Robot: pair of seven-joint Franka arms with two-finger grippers.
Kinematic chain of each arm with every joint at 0, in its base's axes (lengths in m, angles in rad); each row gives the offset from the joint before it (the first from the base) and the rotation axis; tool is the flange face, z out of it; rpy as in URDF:
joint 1: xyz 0 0 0.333 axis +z
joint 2: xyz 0 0 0 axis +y
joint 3: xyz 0 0 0.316 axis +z
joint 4: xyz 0.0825 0 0 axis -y
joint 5: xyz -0.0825 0 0.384 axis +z
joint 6: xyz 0 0 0 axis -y
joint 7: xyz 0.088 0 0 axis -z
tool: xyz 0 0 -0.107 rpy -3.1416 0 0
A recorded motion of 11 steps. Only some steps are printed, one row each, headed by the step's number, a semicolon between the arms.
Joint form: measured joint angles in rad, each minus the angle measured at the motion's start. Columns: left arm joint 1, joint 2, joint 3, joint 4, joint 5, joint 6, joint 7; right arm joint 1, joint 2, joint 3, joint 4, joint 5, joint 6, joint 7.
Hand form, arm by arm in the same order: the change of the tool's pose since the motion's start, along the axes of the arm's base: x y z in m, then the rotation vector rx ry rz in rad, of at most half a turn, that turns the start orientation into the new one. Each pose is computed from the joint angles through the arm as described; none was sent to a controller.
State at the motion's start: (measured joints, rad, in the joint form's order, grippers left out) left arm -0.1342 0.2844 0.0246 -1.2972 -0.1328 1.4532 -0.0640; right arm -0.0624 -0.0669 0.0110 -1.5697 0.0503 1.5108 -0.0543
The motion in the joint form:
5: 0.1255 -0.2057 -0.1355 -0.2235 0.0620 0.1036 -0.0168; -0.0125 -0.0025 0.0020 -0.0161 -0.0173 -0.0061 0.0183
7: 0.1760 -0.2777 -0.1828 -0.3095 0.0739 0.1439 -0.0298; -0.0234 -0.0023 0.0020 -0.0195 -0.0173 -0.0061 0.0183
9: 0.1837 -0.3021 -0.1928 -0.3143 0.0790 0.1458 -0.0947; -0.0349 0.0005 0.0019 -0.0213 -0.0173 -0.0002 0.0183
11: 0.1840 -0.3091 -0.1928 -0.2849 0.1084 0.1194 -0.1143; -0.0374 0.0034 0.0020 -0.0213 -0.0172 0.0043 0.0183
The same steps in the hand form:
5: -0.0488 0.0123 0.0279 0.0380 -0.0889 0.0174; -0.0018 -0.0073 -0.0068 -0.0163 0.0214 -0.0296
7: -0.0670 0.0155 0.0312 0.0555 -0.1158 0.0353; -0.0021 -0.0130 -0.0085 -0.0160 0.0251 -0.0405
9: -0.0739 0.0144 0.0424 0.0662 -0.1327 0.0978; -0.0011 -0.0193 -0.0103 -0.0159 0.0239 -0.0523
11: -0.0776 0.0177 0.0577 0.0958 -0.1463 0.1149; 0.0002 -0.0207 -0.0114 -0.0158 0.0223 -0.0548

